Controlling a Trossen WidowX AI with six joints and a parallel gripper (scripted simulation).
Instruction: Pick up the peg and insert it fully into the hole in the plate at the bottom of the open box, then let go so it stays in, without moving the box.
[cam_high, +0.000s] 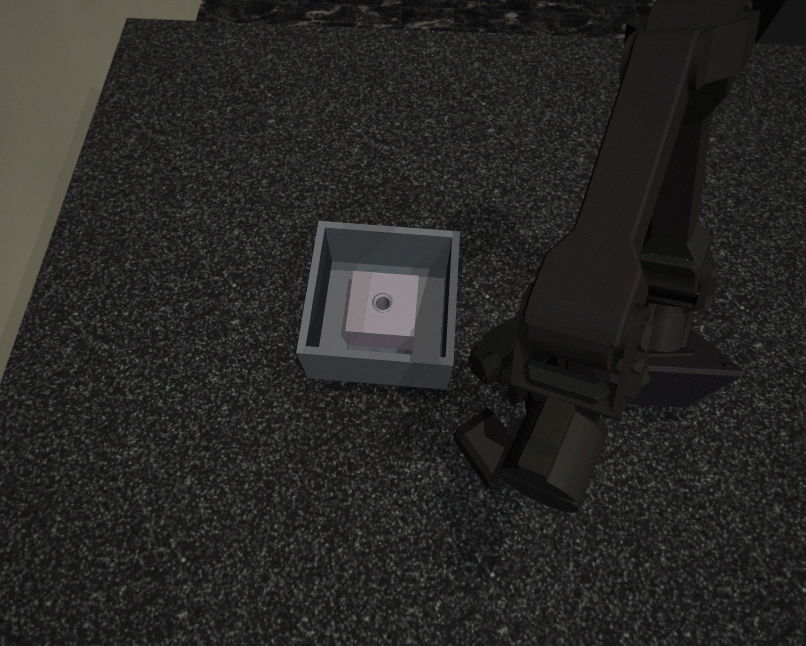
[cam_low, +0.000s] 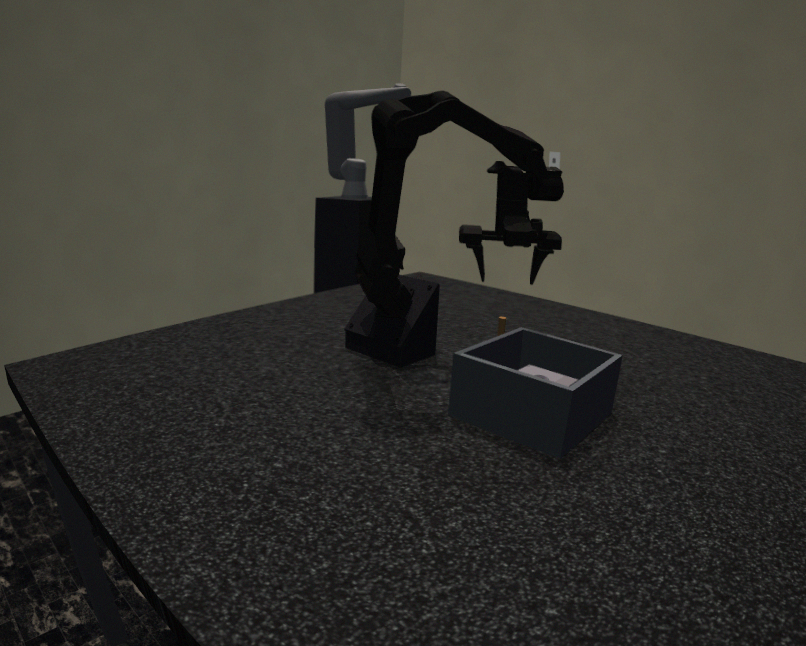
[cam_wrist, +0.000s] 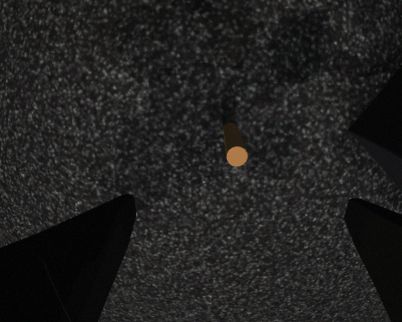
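Right now my hand is 140 mm above the peg. Round my hand: box: 150 mm ahead, 200 mm to the right, 160 mm below; then plate: 150 mm ahead, 200 mm to the right, 140 mm below.
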